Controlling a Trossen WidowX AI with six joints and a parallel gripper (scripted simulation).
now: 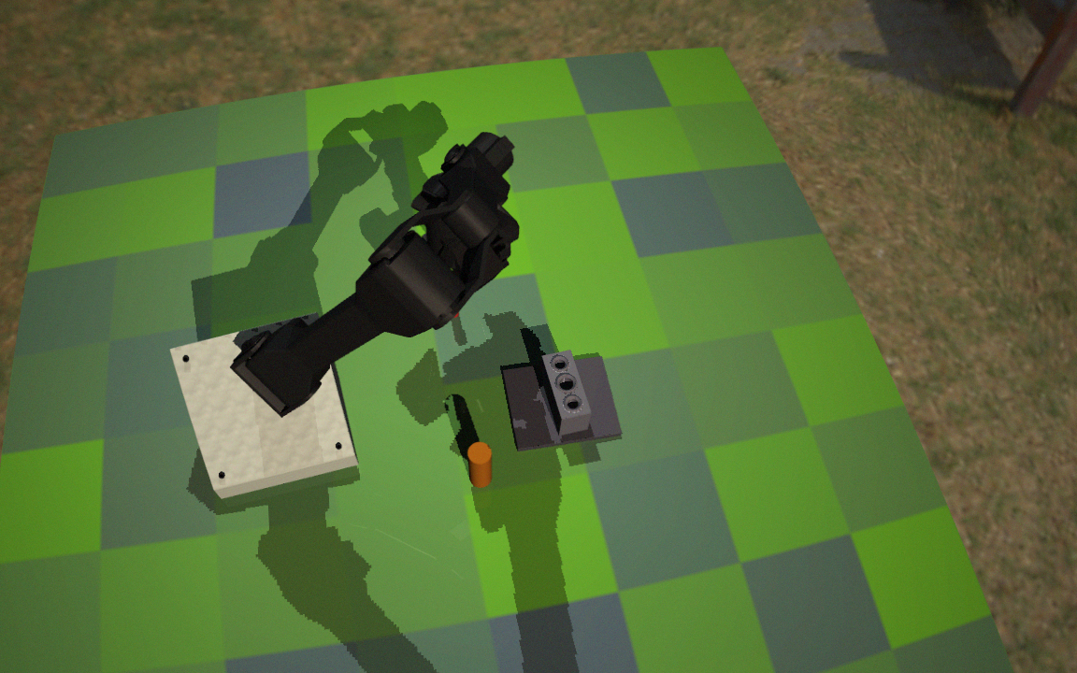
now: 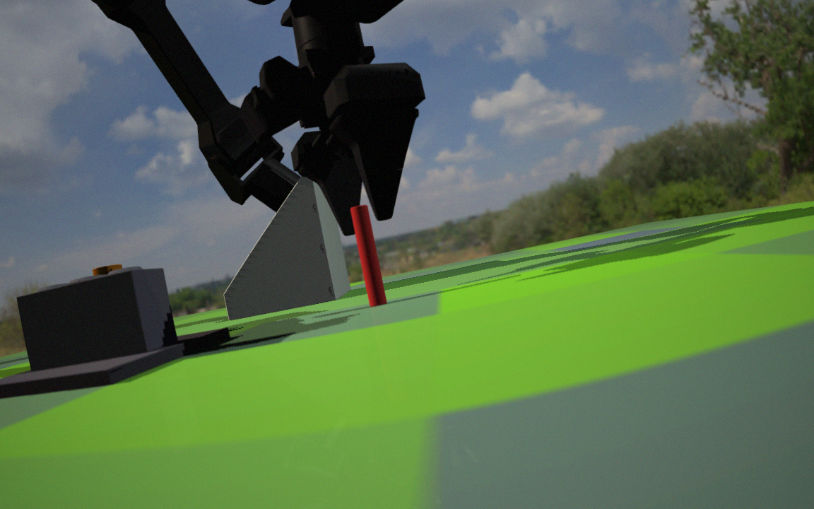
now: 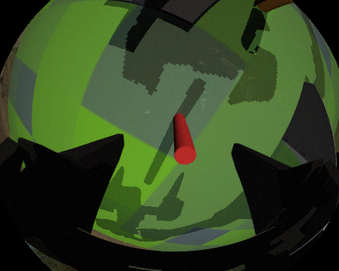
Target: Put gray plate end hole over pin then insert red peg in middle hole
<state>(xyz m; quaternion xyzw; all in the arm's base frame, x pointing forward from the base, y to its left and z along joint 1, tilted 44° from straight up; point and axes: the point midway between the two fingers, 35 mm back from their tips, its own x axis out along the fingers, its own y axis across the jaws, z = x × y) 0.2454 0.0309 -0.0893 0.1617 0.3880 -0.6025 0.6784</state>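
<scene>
Right now the red peg is 20 mm below my gripper tip. From my gripper tip the other things lie so: gray plate: 100 mm ahead, 190 mm to the right, 20 mm below; orange cylinder: 40 mm behind, 250 mm to the right, 20 mm below.
</scene>
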